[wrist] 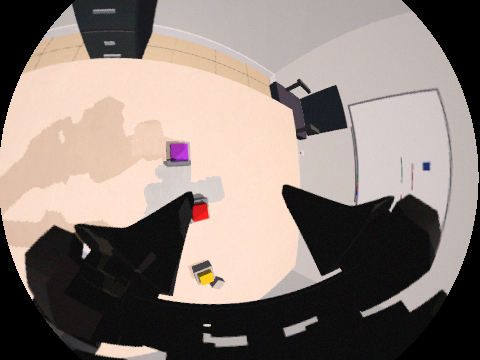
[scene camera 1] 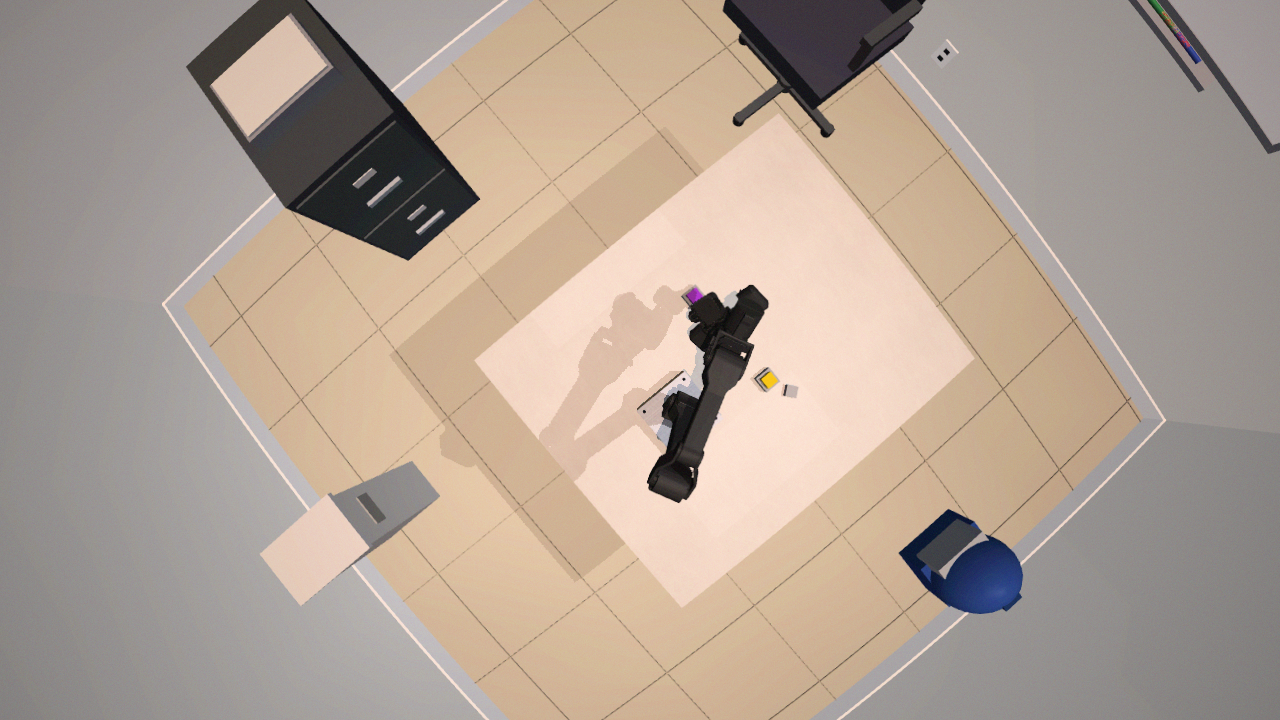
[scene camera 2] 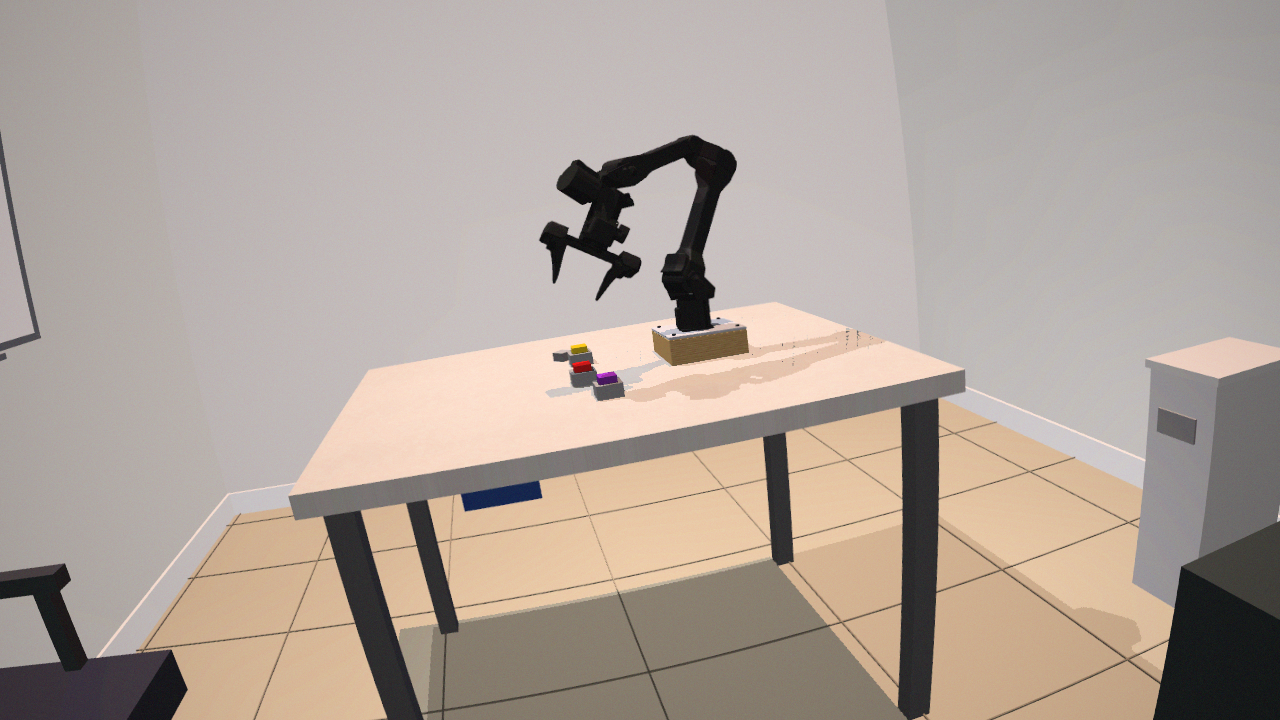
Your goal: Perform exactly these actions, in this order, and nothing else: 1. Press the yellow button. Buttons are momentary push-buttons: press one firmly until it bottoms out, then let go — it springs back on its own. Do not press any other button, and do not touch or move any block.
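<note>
Scene camera 2 shows my gripper point(scene camera 2: 575, 291), and it's open and holding nothing. You'd find my gripper in the wrist view point(wrist: 238, 193) as well, and scene camera 1 point(scene camera 1: 727, 301) has the gripper too.
</note>
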